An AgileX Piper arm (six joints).
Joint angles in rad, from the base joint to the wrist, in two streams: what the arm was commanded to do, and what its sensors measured. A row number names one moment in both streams.
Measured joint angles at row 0: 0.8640 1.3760 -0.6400 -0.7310 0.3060 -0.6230
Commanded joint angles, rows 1 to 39: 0.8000 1.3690 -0.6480 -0.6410 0.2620 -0.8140; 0.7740 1.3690 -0.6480 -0.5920 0.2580 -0.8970; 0.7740 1.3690 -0.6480 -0.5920 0.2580 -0.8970; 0.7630 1.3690 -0.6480 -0.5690 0.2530 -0.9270; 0.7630 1.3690 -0.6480 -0.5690 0.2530 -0.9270; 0.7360 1.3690 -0.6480 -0.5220 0.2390 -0.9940; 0.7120 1.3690 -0.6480 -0.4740 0.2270 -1.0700; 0.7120 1.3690 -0.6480 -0.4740 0.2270 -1.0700; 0.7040 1.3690 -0.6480 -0.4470 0.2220 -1.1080; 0.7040 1.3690 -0.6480 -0.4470 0.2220 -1.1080; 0.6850 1.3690 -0.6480 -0.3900 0.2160 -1.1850; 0.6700 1.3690 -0.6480 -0.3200 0.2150 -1.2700; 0.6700 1.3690 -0.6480 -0.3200 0.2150 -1.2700; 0.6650 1.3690 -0.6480 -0.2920 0.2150 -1.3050; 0.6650 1.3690 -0.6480 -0.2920 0.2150 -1.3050; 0.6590 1.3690 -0.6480 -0.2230 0.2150 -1.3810; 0.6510 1.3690 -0.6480 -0.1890 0.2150 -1.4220; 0.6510 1.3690 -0.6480 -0.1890 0.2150 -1.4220; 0.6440 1.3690 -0.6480 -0.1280 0.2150 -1.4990; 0.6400 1.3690 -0.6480 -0.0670 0.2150 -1.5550; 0.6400 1.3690 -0.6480 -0.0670 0.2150 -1.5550; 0.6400 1.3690 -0.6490 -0.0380 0.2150 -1.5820; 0.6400 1.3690 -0.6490 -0.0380 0.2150 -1.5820; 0.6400 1.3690 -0.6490 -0.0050 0.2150 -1.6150; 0.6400 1.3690 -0.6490 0.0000 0.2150 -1.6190; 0.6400 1.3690 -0.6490 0.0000 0.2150 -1.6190; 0.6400 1.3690 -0.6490 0.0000 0.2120 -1.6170; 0.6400 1.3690 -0.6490 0.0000 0.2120 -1.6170; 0.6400 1.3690 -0.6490 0.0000 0.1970 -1.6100; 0.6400 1.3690 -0.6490 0.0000 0.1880 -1.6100; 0.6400 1.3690 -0.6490 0.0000 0.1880 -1.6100; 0.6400 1.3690 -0.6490 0.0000 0.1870 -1.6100; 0.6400 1.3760 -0.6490 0.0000 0.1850 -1.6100; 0.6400 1.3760 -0.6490 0.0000 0.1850 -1.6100; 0.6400 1.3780 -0.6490 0.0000 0.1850 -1.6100; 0.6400 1.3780 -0.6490 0.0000 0.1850 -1.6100; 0.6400 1.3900 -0.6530 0.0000 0.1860 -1.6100; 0.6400 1.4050 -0.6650 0.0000 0.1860 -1.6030; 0.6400 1.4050 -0.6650 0.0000 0.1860 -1.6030
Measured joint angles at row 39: 0.6450 1.3980 -0.6400 -0.0070 0.2510 -1.6000
